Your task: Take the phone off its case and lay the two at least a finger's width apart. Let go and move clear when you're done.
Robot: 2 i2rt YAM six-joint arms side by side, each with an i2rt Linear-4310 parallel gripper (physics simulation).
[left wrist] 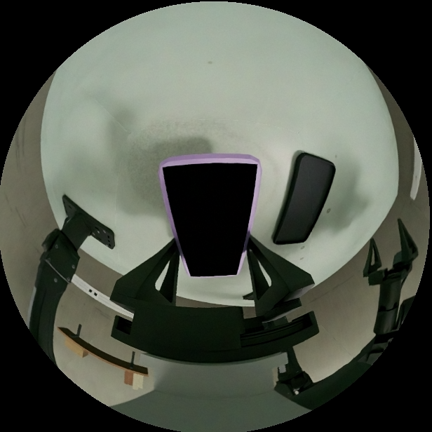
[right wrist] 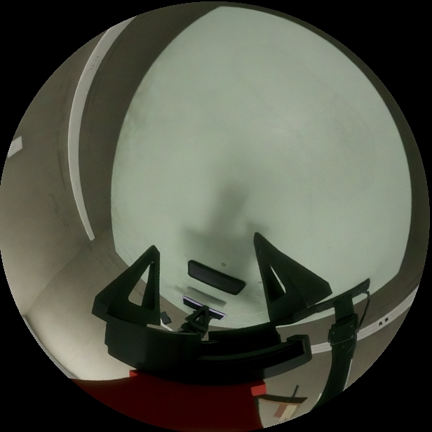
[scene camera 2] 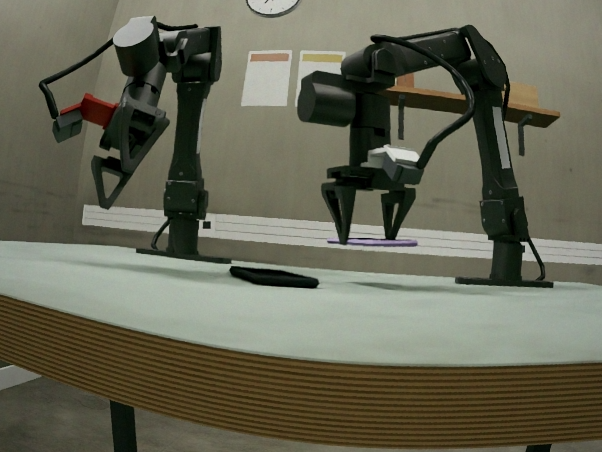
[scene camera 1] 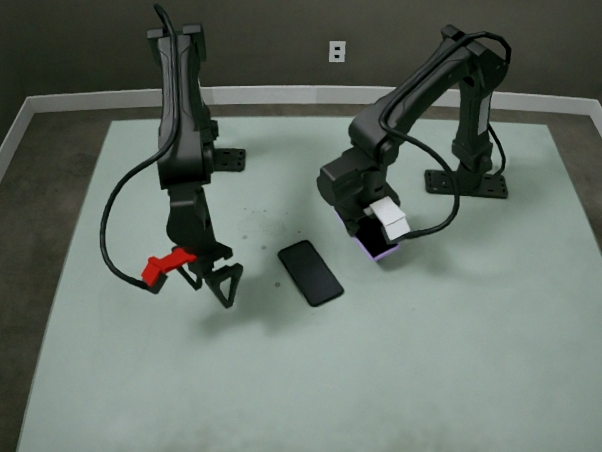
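Note:
The phone, with a purple rim and black face, (scene camera 1: 372, 243) (scene camera 2: 380, 243) (left wrist: 210, 215) (right wrist: 192, 302) is held level above the table. My left gripper (scene camera 2: 368, 241) (left wrist: 212, 240) points down and is shut on its two long edges. The case (scene camera 1: 310, 272) (scene camera 2: 272, 277) (left wrist: 306, 200) (right wrist: 216, 278), black, lies flat on the table, apart from the phone and to its left in scene camera 1. My right gripper (scene camera 1: 214, 296) (scene camera 2: 116, 189) (left wrist: 384, 229) (right wrist: 202, 244) is open and empty, raised above the table left of the case in scene camera 1. Part of the phone is hidden by the left arm in scene camera 1.
The pale green table (scene camera 1: 300, 380) (scene camera 2: 350, 330) carries both arm bases. The right arm's base (scene camera 1: 230, 160) is at the back left, the left arm's base (scene camera 1: 440, 183) at the back right in scene camera 1. A wooden shelf (scene camera 2: 435, 99) is on the wall behind.

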